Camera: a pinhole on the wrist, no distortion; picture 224 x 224 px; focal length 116.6 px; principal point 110.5 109.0 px. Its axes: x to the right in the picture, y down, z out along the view. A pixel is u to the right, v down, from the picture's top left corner.
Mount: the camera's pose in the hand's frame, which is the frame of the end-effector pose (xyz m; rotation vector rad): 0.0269 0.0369 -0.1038 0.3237 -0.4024 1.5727
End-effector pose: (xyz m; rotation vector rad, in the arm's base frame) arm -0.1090 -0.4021 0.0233 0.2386 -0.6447 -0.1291
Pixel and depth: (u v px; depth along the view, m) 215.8 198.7 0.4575
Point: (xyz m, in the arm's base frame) -0.6715 -0.2279 0.2281
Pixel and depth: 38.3 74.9 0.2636
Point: -0.0786 -0.6499 0.0722
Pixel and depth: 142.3 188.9 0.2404
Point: -0.3084 -0.4110 0.0340
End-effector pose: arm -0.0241 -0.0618 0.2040 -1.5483 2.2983 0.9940
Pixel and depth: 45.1 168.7 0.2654
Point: 0.2041 0.0110 0.1249
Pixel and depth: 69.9 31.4 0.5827
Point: 0.0825 -0.2314 -0.4268
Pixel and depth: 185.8 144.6 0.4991
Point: -0.1378 0.3782 -0.0338
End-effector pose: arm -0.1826 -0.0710 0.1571 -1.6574 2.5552 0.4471
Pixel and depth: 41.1 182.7 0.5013
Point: 0.3365 0.0709 -0.0620
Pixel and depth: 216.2 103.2 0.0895
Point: -0.2570 -0.0625 0.1545
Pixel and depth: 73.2 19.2 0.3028
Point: -0.1399 -0.3237 -0.0636
